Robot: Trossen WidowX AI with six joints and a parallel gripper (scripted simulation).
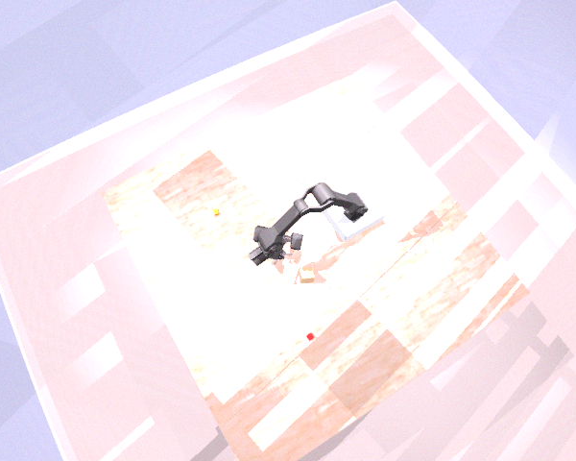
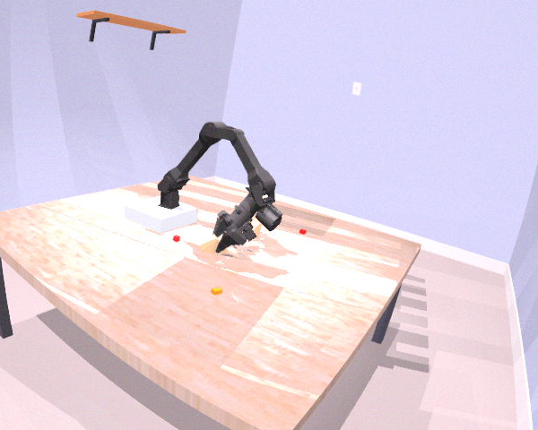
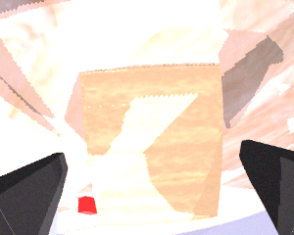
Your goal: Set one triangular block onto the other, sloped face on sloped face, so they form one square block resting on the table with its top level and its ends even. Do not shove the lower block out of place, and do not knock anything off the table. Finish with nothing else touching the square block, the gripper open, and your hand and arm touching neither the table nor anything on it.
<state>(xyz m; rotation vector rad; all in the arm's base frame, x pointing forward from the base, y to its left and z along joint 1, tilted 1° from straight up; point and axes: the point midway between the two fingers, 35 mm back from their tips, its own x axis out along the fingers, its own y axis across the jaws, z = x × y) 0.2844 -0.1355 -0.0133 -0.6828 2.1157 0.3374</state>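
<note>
Now: the triangular block 1 cm above my gripper tip. Round my gripper tip: small yellow block: 25 cm to the right, 13 cm ahead, 1 cm below.
</note>
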